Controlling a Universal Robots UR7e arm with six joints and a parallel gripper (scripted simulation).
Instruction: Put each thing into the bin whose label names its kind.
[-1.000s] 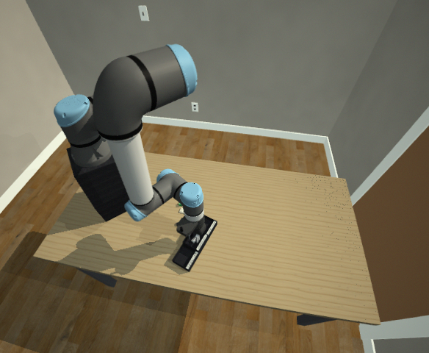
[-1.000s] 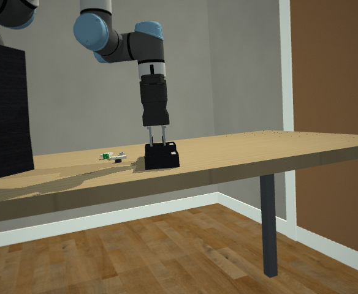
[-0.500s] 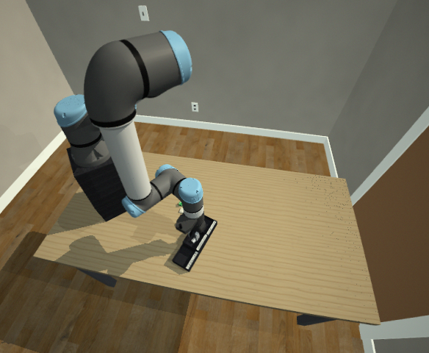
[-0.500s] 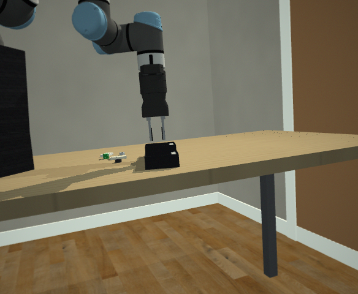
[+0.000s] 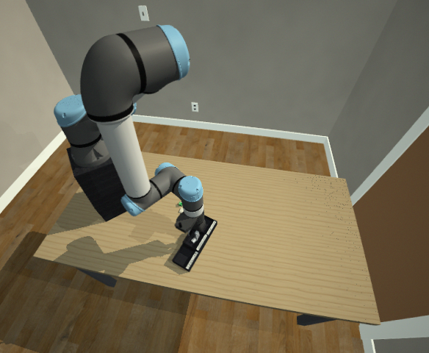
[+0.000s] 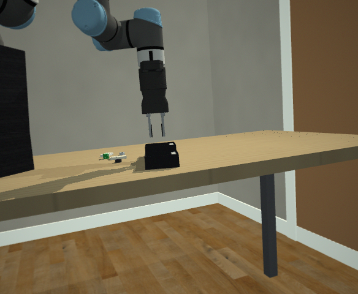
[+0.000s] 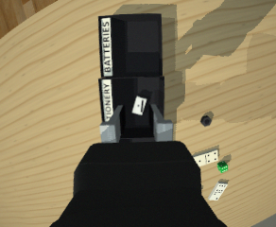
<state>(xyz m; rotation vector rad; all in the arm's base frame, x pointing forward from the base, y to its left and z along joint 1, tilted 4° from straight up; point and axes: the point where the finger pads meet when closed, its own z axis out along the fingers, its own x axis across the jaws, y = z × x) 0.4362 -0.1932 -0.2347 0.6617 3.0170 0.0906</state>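
My gripper is now 90 mm past the black piece, 80 mm to the right of it and 80 mm above it. Also, from my hand: metal nut 30 mm behind, 230 mm to the left, 80 mm below; then cream plate 70 mm behind, 150 mm to the left, 80 mm below; then green die 100 mm behind, 190 mm to the left, 80 mm below.
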